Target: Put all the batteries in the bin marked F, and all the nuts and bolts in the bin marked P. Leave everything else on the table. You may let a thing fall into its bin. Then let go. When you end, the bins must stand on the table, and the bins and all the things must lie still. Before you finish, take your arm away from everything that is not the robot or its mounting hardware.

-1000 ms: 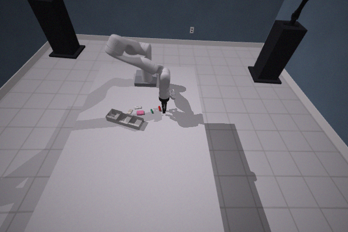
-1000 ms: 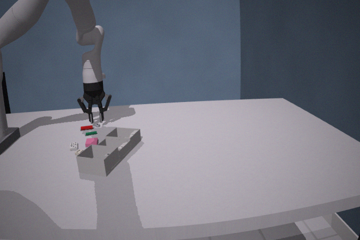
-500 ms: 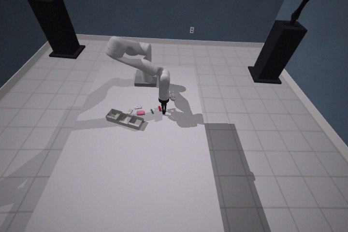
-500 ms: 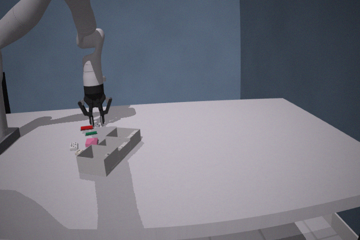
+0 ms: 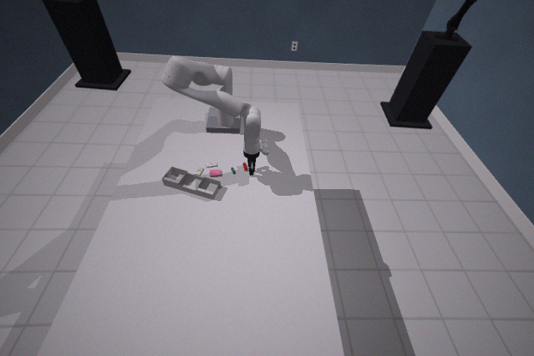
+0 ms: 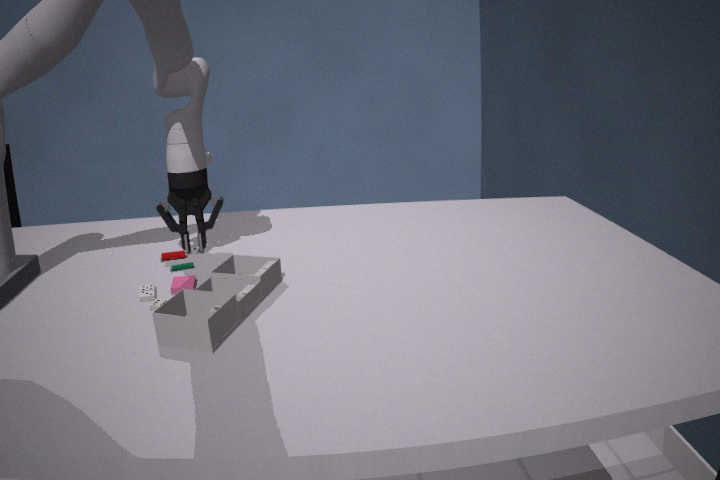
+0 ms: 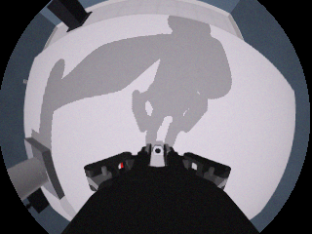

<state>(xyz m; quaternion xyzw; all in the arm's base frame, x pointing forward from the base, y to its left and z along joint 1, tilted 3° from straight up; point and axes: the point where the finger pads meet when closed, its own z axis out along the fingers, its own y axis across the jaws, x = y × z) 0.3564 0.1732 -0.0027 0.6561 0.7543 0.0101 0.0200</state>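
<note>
The red battery is 4 cm behind my hand, 3 cm to the right of it and 1 cm below it. From my hand the other things lie so: pink block 2 cm ahead, 18 cm to the right, 2 cm below; then grey nut 2 cm below; then green battery 9 cm to the right, 2 cm below.
</note>
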